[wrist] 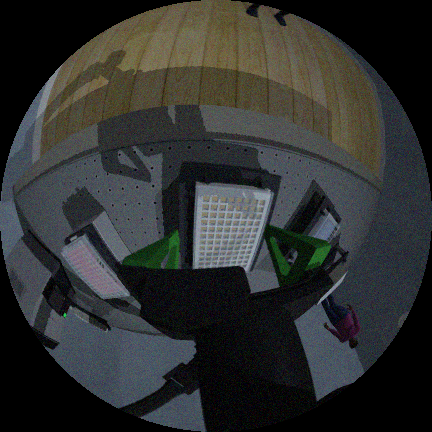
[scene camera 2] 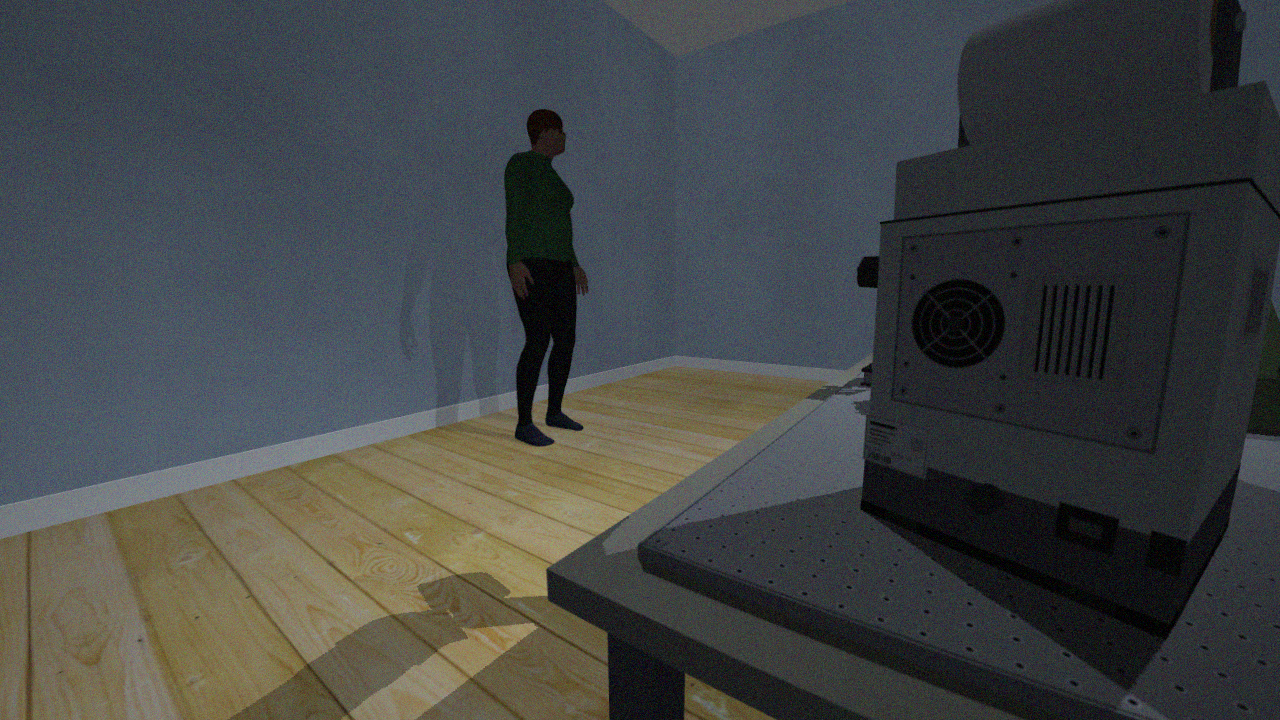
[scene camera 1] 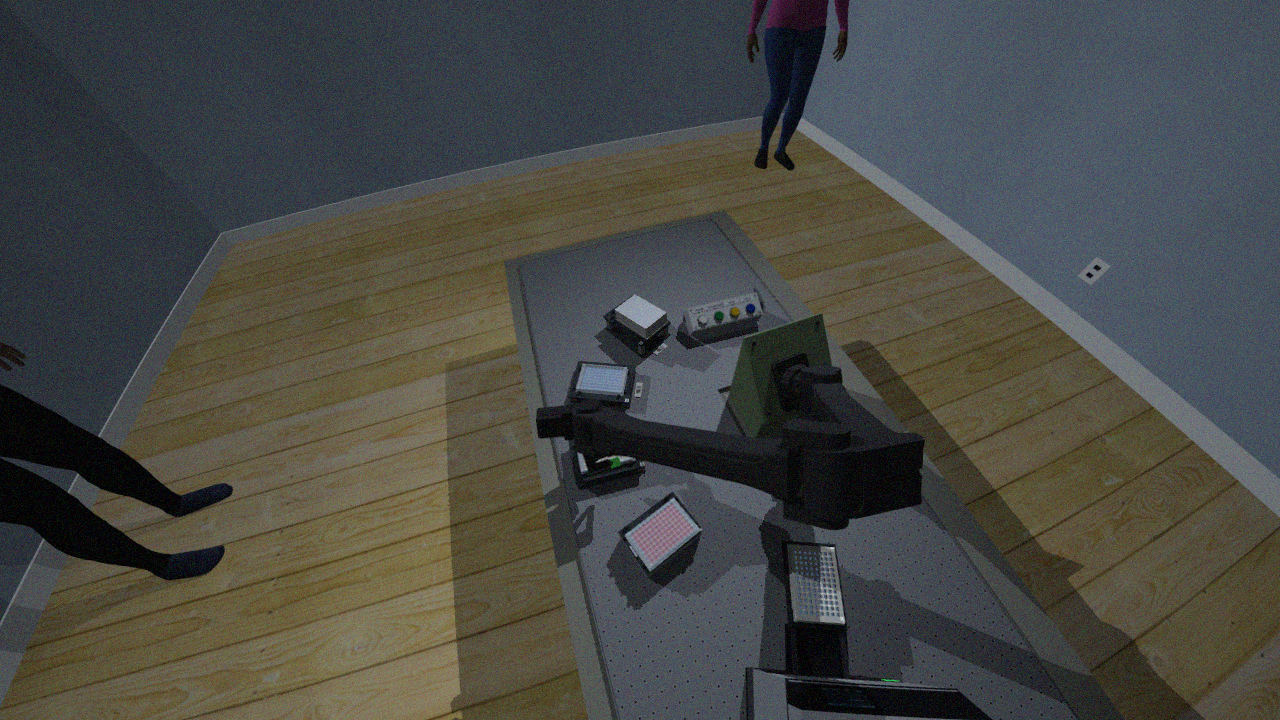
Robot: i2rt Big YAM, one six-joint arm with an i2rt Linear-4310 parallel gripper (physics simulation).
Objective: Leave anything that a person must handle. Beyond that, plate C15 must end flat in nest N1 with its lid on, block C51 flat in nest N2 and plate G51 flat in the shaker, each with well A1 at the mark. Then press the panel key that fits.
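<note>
My gripper (wrist: 222, 231) (scene camera 1: 610, 462) is open and empty, its green fingers on either side of a white plate with yellowish wells (wrist: 232, 225). That plate sits in a dark holder (wrist: 187, 215); the arm partly covers it in scene camera 1. A pale blue plate (scene camera 1: 602, 380) (wrist: 326, 226) lies in a neighbouring dark holder. A pink-welled plate (scene camera 1: 662, 534) (wrist: 95, 267) sits turned on a dark base. A white-topped item (scene camera 1: 641, 313) is on another dark holder farther back. A silver block with holes (scene camera 1: 816, 583) lies on a black base. The key panel (scene camera 1: 723, 313) has white, green, yellow and blue keys. Identity labels are unreadable.
A grey instrument (scene camera 2: 1029, 313) stands at the near end of the table (scene camera 2: 760, 644). A green board (scene camera 1: 750, 380) stands near the arm's base. One person in pink (scene camera 1: 796, 13) (wrist: 345, 325) and one in green (scene camera 2: 541, 210) stand off the table.
</note>
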